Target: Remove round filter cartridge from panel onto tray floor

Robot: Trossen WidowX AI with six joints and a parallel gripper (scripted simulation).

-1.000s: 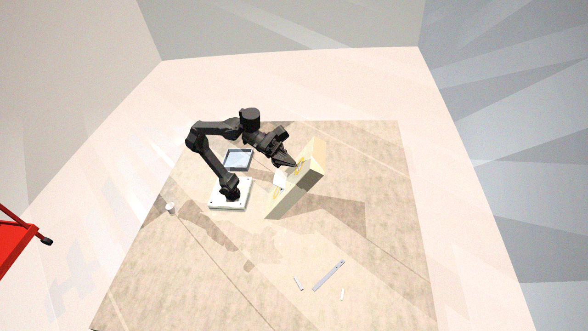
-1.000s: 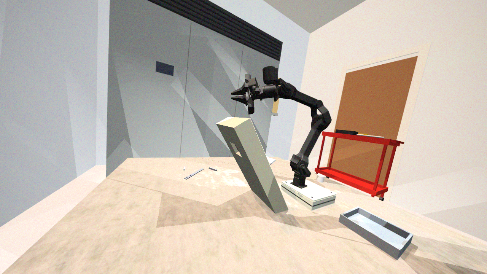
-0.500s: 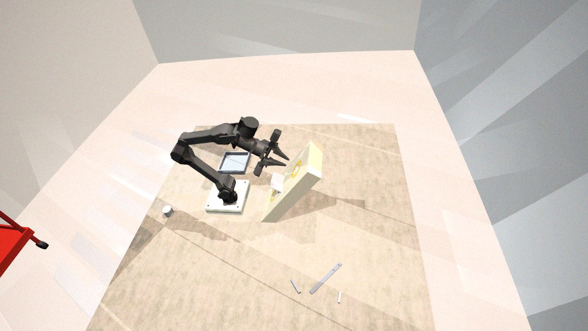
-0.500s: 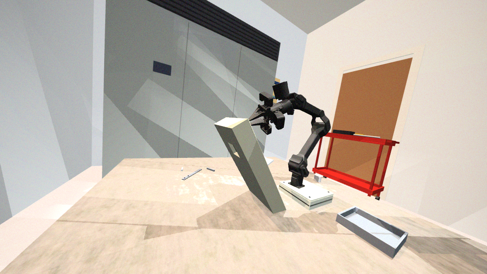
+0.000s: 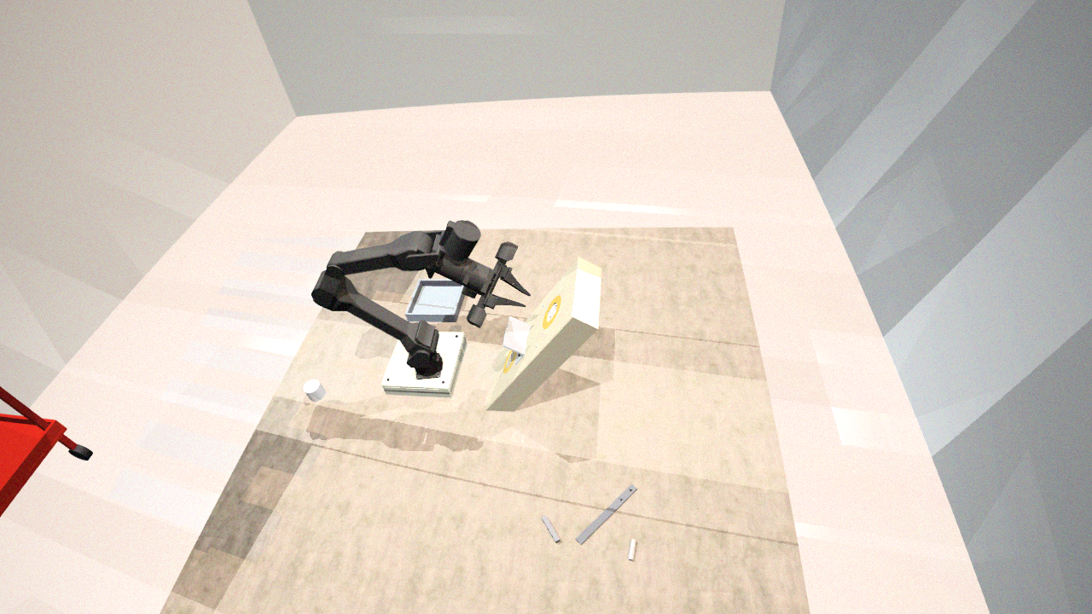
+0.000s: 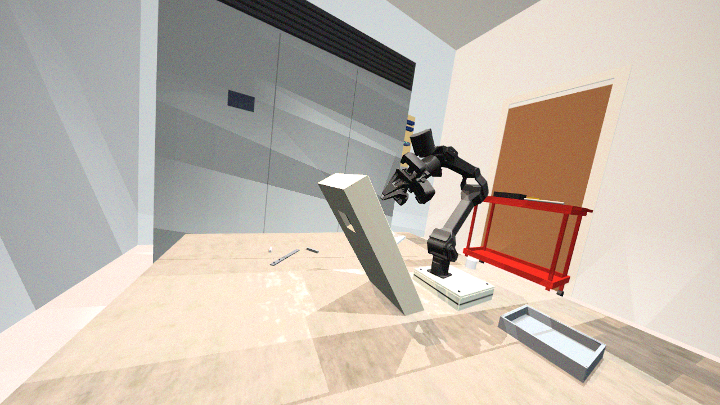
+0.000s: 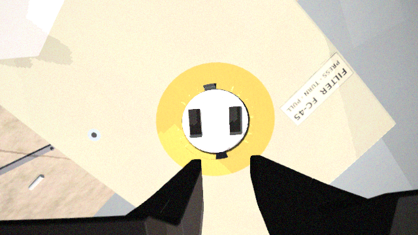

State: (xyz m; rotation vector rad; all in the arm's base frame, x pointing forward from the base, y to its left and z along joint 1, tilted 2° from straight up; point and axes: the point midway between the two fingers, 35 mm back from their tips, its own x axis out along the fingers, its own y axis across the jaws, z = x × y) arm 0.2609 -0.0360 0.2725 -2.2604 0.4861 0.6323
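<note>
My gripper tip is now 60 mm short of the round filter cartridge, 10 mm to the left of it and 40 mm above it. From my gripper tip the other things lie so: cream service panel: 20 mm ahead, 120 mm below; blue-grey tray: 300 mm behind, 340 mm to the left, 290 mm below.
</note>
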